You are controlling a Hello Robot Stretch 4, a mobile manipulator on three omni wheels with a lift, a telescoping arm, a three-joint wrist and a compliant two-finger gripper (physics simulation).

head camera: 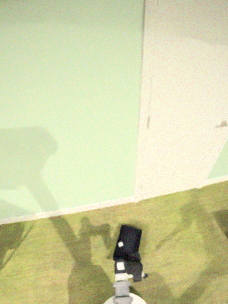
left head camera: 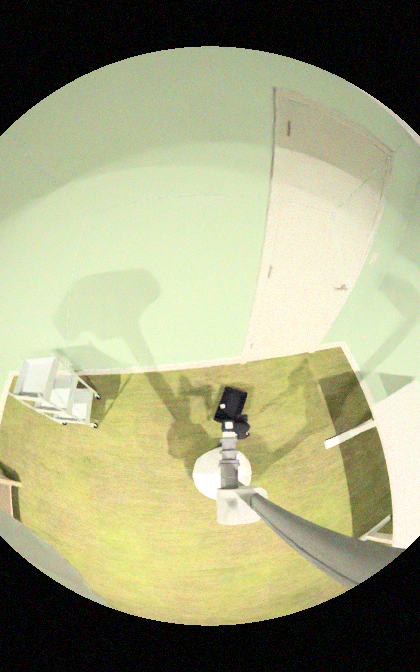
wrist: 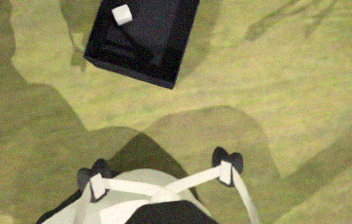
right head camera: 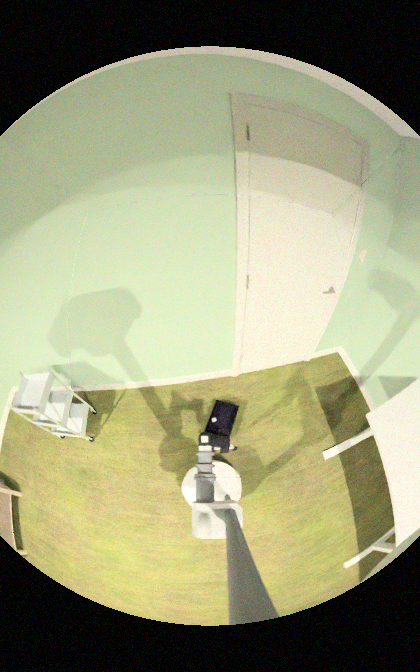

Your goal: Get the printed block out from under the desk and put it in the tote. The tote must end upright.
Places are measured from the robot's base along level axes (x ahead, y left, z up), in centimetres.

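Pixels of known places: gripper, fingertip midpoint: (wrist: 161,166).
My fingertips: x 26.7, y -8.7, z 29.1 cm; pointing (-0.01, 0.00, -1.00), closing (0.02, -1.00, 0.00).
Note:
Ahead of a thing's pixels: the offset from my fingertips to its top centre. Level surfaces: height alone.
The tote {dx +29.4, dy +0.3, dz -21.8 cm} (head camera: 131,239) (left head camera: 234,401) (right head camera: 225,417) (wrist: 150,35) is a black open box standing upright on the floor. A small white block {dx +31.1, dy +7.4, dz -28.6 cm} (head camera: 120,244) (left head camera: 222,406) (right head camera: 214,419) (wrist: 122,14) lies inside it, near its left wall in the wrist view. My gripper (wrist: 161,166) is open and empty, its two dark fingertips well apart. It is above the floor on the near side of the tote, clear of its wall. In the head views the black wrist hides most of the fingers.
A white desk {dz +40.2 cm} (left head camera: 405,425) (right head camera: 407,450) with pale legs stands at the right. A white three-tier cart (left head camera: 53,396) (right head camera: 50,411) stands at the left by the wall. A door (head camera: 182,100) is in the wall behind the tote. A brown piece of furniture (left head camera: 6,500) (right head camera: 6,517) shows at the left edge.

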